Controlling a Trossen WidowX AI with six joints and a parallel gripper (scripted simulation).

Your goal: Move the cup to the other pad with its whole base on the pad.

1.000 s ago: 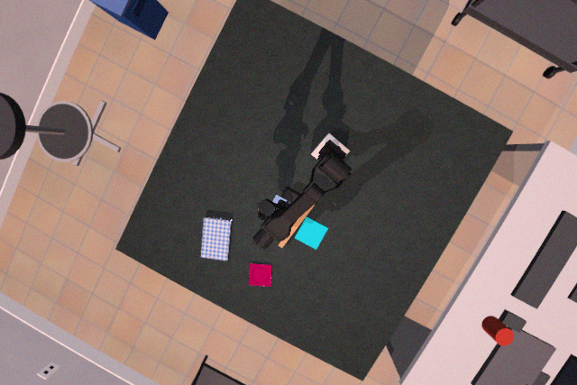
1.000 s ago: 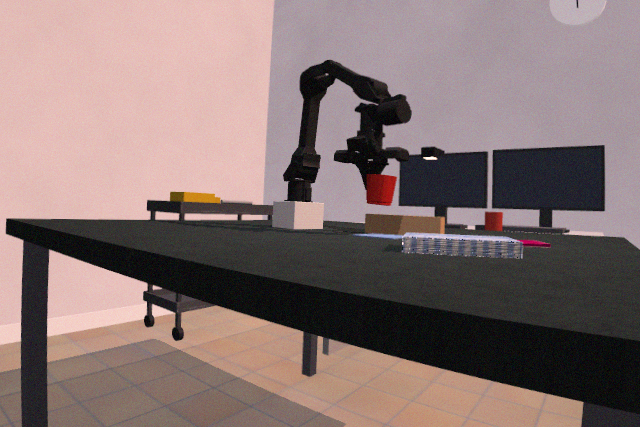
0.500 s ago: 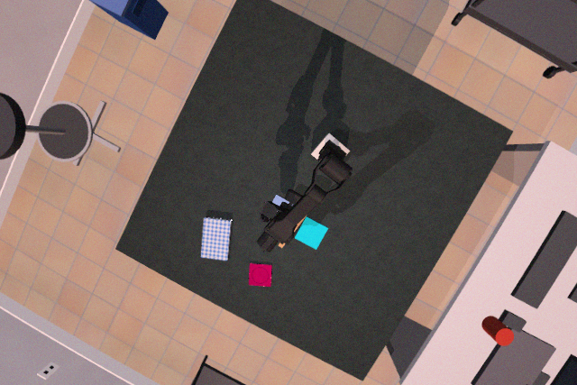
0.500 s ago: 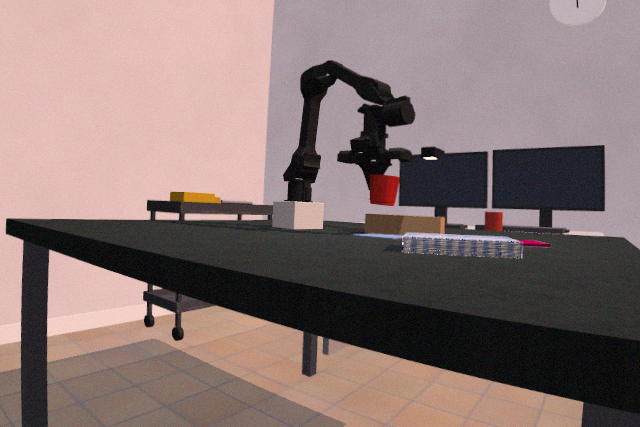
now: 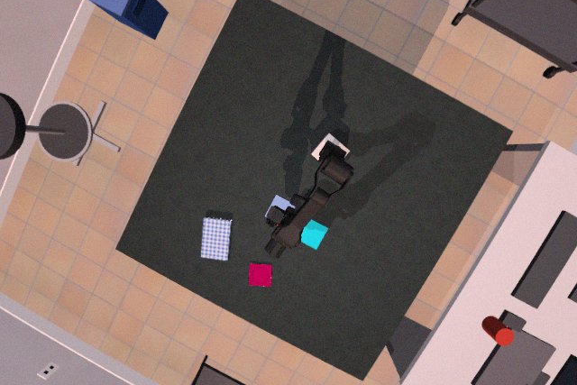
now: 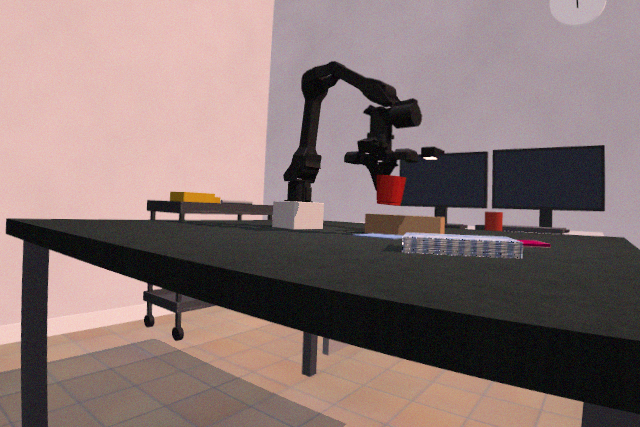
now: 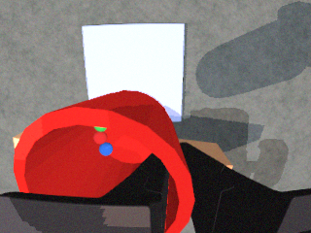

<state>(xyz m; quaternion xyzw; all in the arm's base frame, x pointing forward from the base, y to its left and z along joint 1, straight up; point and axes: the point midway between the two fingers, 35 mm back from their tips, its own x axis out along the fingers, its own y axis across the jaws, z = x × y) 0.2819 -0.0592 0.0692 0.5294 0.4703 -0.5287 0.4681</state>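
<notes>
Right now my hand is 3 cm short of the red cup and 5 cm above it. Round my hand: blue marble: 5 cm ahead, 1 cm to the left, 6 cm below; wooden bar: 5 cm ahead, 4 cm to the left, 13 cm below; green marble: 5 cm ahead, 1 cm to the right, 6 cm below.
</notes>
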